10 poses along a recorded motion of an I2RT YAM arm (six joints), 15 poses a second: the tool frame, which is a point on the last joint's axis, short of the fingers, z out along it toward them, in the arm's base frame.
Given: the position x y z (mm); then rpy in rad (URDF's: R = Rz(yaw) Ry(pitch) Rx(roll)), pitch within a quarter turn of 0, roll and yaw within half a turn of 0.
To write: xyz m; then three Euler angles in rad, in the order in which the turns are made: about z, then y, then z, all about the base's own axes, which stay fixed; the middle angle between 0 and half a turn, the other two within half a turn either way. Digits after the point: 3 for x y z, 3 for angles.
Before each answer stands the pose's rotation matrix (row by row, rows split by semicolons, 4 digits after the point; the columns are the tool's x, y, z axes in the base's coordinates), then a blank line. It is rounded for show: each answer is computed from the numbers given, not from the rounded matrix.
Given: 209 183 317 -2.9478 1.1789 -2.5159
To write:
-0.3096 -0.4304 0.8479; -0.2237 0.8996 0.3750; -0.9242 -0.0736 -0.3748

0.209 0.183 0.317 -0.079 1.955 0.416
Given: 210 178 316 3.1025 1.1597 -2.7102
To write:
-0.3630 -0.4504 0.8157; -0.1671 0.8927 0.4185; -0.9167 0.0156 -0.3993

0.210 0.178 0.316 0.017 1.982 0.474
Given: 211 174 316 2.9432 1.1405 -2.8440
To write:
-0.3988 -0.4587 0.7941; -0.1223 0.8848 0.4497; -0.9088 0.0822 -0.4090

0.211 0.174 0.316 0.090 1.992 0.515
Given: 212 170 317 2.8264 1.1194 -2.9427
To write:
-0.4276 -0.4613 0.7774; -0.0862 0.8769 0.4729; -0.8998 0.1352 -0.4147

0.212 0.170 0.317 0.149 1.998 0.547
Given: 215 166 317 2.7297 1.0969 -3.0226
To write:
-0.4531 -0.4625 0.7621; -0.0542 0.8676 0.4943; -0.8898 0.1827 -0.4182

0.215 0.166 0.317 0.203 2.002 0.575
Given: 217 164 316 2.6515 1.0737 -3.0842
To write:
-0.4761 -0.4637 0.7472; -0.0274 0.8571 0.5144; -0.8790 0.2245 -0.4207

0.217 0.164 0.316 0.250 2.005 0.603
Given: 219 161 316 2.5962 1.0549 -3.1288
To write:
-0.4933 -0.4621 0.7370; -0.0063 0.8491 0.5282; -0.8699 0.2559 -0.4217

0.219 0.161 0.316 0.286 2.006 0.622
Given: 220 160 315 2.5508 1.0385 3.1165
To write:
-0.5074 -0.4590 0.7293; 0.0127 0.8423 0.5389; -0.8616 0.2827 -0.4215

0.220 0.160 0.315 0.317 2.006 0.636
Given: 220 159 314 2.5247 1.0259 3.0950
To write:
-0.5178 -0.4562 0.7237; 0.0241 0.8378 0.5454; -0.8552 0.2999 -0.4228

0.220 0.159 0.314 0.337 2.007 0.646
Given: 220 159 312 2.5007 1.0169 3.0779
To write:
-0.5249 -0.4565 0.7184; 0.0335 0.8323 0.5533; -0.8505 0.3145 -0.4216

0.220 0.159 0.312 0.354 2.006 0.656
